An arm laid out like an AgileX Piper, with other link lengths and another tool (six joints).
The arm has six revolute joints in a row. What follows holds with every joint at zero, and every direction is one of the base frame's.
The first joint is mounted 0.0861 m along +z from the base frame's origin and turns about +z.
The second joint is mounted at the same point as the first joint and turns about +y.
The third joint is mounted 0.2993 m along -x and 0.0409 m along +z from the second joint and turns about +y.
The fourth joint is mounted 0.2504 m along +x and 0.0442 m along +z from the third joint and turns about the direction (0.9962, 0, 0.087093).
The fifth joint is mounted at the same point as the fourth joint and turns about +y.
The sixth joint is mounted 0.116 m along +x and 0.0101 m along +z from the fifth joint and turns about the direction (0.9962, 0, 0.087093).
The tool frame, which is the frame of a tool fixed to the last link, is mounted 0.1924 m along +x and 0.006 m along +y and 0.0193 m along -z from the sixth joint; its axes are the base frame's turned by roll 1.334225, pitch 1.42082 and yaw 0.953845 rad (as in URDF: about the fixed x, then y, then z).
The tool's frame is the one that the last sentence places.
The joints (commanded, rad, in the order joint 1, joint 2, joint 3, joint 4, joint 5, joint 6), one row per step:
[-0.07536 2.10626 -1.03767 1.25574 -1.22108 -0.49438]
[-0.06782 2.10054 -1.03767 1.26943 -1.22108 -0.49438]
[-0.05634 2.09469 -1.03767 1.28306 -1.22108 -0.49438]
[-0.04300 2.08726 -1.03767 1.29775 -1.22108 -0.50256]
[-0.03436 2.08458 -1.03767 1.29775 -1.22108 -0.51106]
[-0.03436 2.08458 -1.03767 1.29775 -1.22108 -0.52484]
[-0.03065 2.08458 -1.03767 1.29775 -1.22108 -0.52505]
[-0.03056 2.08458 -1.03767 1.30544 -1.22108 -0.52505]
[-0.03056 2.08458 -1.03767 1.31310 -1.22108 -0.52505]
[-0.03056 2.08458 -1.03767 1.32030 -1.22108 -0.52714]
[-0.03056 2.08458 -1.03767 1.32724 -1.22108 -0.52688]
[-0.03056 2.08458 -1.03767 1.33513 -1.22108 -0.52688]
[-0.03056 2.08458 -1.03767 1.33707 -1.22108 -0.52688]
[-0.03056 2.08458 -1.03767 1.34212 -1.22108 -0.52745]
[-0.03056 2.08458 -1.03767 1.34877 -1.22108 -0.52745]
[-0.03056 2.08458 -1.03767 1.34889 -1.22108 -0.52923]
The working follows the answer.
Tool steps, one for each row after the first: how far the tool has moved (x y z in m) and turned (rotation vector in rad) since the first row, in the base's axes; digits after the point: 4 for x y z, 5 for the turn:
[-0.0006 0.0027 0.0007 0.00721 -0.00625 -0.00382]
[-0.0001 0.0073 0.0015 0.01452 -0.01255 -0.00360]
[0.0005 0.0126 0.0027 0.01954 -0.01282 -0.00128]
[0.0028 0.0165 0.0039 0.01636 -0.00759 0.00848]
[0.0023 0.0163 0.0038 0.01128 0.00510 0.01026]
[0.0034 0.0180 0.0038 0.01120 0.00531 0.01400]
[0.0017 0.0177 0.0026 0.01562 0.00511 0.00780]
[0.0000 0.0173 0.0014 0.02003 0.00491 0.00154]
[-0.0017 0.0169 0.0003 0.02342 0.00665 -0.00406]
[-0.0033 0.0165 -0.0008 0.02751 0.00623 -0.00976]
[-0.0050 0.0162 -0.0020 0.03206 0.00603 -0.01621]
[-0.0055 0.0161 -0.0023 0.03317 0.00598 -0.01780]
[-0.0066 0.0159 -0.0031 0.03588 0.00637 -0.02184]
[-0.0081 0.0156 -0.0041 0.03971 0.00620 -0.02727]
[-0.0082 0.0156 -0.0042 0.03916 0.00784 -0.02712]

Tool pose at each row, in the base's axes (x y z in m, rotation vector in rad; rounded; the steps above come from the unrounded poses):
[0.4639 -0.3019 0.0515 1.41806 1.23311 -1.03500]
[0.4633 -0.2992 0.0522 1.42868 1.23120 -1.02894]
[0.4639 -0.2946 0.0530 1.43634 1.23169 -1.02003]
[0.4644 -0.2893 0.0542 1.43852 1.23625 -1.01577]
[0.4667 -0.2854 0.0554 1.42689 1.24369 -1.01501]
[0.4663 -0.2856 0.0553 1.41713 1.25049 -1.02673]
[0.4673 -0.2839 0.0553 1.41417 1.25279 -1.02440]
[0.4656 -0.2842 0.0541 1.42229 1.25198 -1.02630]
[0.4639 -0.2846 0.0529 1.43045 1.25111 -1.02825]
[0.4622 -0.2850 0.0518 1.43663 1.25133 -1.03185]
[0.4607 -0.2853 0.0507 1.44421 1.25039 -1.03338]
[0.4589 -0.2857 0.0495 1.45262 1.24945 -1.03537]
[0.4585 -0.2858 0.0492 1.45469 1.24922 -1.03586]
[0.4573 -0.2860 0.0484 1.45967 1.24890 -1.03760]
[0.4558 -0.2863 0.0473 1.46676 1.24809 -1.03927]
[0.4558 -0.2863 0.0473 1.46563 1.24901 -1.04080]

